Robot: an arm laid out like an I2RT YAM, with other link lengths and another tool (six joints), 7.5 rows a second.
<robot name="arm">
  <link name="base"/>
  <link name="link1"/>
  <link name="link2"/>
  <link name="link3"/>
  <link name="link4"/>
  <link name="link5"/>
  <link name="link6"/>
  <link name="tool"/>
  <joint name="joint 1" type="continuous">
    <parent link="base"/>
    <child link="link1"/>
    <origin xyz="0 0 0.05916" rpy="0 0 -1.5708"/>
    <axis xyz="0 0 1"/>
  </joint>
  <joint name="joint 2" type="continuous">
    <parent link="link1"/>
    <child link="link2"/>
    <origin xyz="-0.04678 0.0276 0.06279" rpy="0 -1.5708 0"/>
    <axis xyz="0 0 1"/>
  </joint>
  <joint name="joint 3" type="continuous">
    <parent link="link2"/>
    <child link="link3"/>
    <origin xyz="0 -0.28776 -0.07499" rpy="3.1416 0 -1.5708"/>
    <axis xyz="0 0 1"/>
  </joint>
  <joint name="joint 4" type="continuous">
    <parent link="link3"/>
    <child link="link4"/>
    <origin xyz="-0.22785 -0.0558 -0.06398" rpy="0 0 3.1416"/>
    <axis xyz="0 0 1"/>
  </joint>
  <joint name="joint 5" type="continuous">
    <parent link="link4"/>
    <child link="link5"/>
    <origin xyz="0.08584 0.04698 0.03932" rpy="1.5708 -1.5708 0"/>
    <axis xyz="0 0 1"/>
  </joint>
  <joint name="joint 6" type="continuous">
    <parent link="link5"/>
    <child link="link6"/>
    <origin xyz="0 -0.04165 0.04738" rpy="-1.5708 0 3.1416"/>
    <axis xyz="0 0 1"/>
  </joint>
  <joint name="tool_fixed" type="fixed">
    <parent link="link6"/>
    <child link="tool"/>
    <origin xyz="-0.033 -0.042 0.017" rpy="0.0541 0 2.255"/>
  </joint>
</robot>
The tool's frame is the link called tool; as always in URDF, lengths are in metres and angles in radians. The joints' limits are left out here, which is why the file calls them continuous.
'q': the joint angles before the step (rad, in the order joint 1, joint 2, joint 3, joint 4, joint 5, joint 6). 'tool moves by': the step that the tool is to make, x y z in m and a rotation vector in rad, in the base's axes. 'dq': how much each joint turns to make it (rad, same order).
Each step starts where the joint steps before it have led.
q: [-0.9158, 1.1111, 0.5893, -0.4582, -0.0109, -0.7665]
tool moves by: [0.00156, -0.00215, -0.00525, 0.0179, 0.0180, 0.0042]
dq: [0.0000, 0.0302, -0.0025, 0.0075, 0.0005, -0.0054]
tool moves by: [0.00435, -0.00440, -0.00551, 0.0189, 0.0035, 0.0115]
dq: [0.0000, 0.0404, 0.0022, 0.0210, -0.0135, -0.0051]
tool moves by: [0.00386, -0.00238, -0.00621, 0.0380, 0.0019, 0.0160]
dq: [0.0000, 0.0379, 0.0063, 0.0002, -0.0267, -0.0028]
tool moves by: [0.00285, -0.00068, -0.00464, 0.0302, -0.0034, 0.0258]
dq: [0.0000, 0.0210, 0.0018, -0.0035, -0.0309, -0.0124]
